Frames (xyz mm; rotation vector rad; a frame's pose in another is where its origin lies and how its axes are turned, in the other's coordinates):
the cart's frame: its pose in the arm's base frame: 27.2 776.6 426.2 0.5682 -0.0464 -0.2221
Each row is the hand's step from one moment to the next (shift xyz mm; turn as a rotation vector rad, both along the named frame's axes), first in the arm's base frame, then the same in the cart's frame.
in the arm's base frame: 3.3 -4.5 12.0 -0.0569 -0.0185 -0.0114
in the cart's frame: 4.0 3.4 12.1 -0.0512 -0.0324 0.0061
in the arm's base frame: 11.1 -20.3 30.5 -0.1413 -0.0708 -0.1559
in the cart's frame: 14.8 2.0 35.3 -0.1194 -0.1696 -0.0791
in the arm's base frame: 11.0 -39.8 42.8 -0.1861 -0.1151 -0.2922
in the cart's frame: 18.8 -7.4 55.9 -0.1508 -0.2881 -0.1659
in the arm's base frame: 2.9 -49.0 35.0 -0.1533 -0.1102 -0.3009
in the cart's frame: 13.1 -20.8 55.1 -0.1198 -0.2823 -0.1792
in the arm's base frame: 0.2 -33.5 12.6 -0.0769 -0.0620 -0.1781
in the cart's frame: 7.4 -20.6 28.3 -0.0581 -0.1618 -0.1092
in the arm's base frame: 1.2 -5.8 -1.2 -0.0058 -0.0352 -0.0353
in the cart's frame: 2.5 -5.2 1.9 0.0028 -0.0490 -0.0105
